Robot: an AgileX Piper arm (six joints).
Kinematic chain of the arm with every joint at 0, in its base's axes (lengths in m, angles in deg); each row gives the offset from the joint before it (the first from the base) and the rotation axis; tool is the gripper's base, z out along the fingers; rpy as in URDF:
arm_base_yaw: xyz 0 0 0.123 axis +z
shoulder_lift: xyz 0 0 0 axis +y
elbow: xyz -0.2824 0 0.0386 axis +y
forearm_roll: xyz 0.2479 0 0.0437 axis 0.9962 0 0.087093
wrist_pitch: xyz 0 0 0 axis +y
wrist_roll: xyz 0.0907 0 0.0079 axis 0.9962 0 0.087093
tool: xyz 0 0 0 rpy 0 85 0
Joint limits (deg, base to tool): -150..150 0..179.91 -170..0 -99.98..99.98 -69.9..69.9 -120..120
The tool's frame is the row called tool.
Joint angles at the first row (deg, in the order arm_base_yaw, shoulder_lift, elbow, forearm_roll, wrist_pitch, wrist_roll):
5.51, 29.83, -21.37, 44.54, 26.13, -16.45
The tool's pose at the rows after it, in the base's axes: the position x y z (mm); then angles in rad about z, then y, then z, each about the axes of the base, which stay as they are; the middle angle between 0 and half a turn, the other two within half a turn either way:
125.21, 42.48, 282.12, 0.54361, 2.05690, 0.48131
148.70, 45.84, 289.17, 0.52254, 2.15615, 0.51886
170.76, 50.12, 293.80, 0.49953, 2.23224, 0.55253
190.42, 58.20, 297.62, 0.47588, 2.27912, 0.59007
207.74, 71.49, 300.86, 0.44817, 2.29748, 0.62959
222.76, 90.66, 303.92, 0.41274, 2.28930, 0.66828
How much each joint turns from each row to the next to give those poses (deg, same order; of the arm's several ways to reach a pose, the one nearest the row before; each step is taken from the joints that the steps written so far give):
0.00, 8.51, -6.11, -3.47, 4.24, -0.07
0.14, 7.73, -5.48, -3.34, 3.39, -0.16
0.80, 6.61, -4.88, -2.91, 2.29, -0.17
1.98, 5.55, -4.34, -2.12, 1.00, -0.16
3.19, 4.76, -3.79, -1.37, -0.54, -0.19
4.29, 4.26, -3.41, -0.84, -2.12, -0.23

